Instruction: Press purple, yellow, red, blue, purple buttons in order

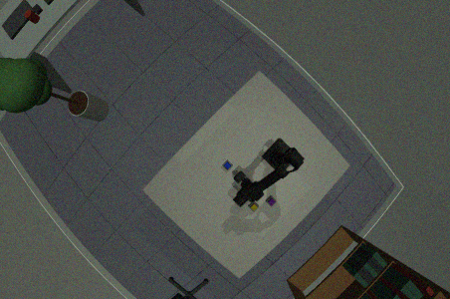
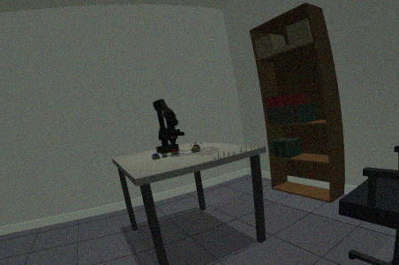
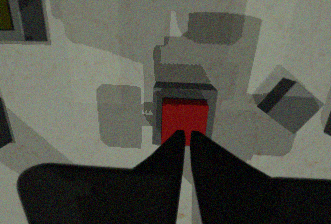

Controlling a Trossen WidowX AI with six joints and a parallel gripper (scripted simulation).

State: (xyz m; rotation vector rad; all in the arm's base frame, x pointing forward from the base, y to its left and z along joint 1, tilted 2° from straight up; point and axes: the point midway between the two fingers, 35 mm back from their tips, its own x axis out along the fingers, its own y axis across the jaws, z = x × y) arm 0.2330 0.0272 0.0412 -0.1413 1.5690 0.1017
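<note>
My gripper tip is now 3 cm above the red button. Also, from my gripper tip: blue button (16 cm to the right, 3 cm below, 3 cm ahead); then small grey block (9 cm to the right, 5 cm below, 2 cm ahead); then yellow button (15 cm to the left, 5 cm ahead, 3 cm below).
</note>
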